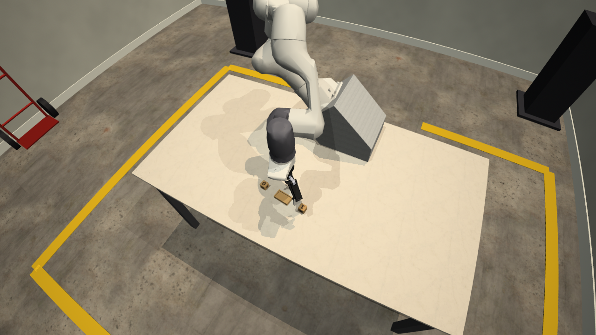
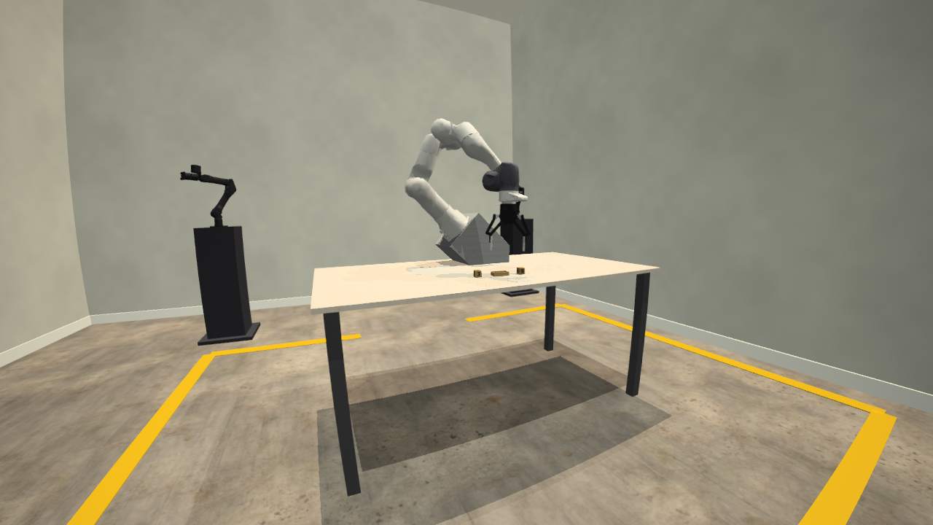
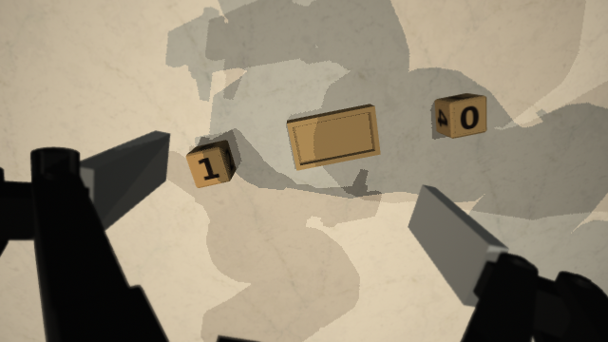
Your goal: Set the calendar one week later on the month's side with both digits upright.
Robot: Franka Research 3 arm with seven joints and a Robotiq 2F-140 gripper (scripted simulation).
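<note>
Now: the wooden digit cube 140 mm to the right of my hand, 110 mm below it and 20 mm behind it. Also, from my hand: wooden tray 110 mm below, 30 mm to the right, 10 mm behind.
</note>
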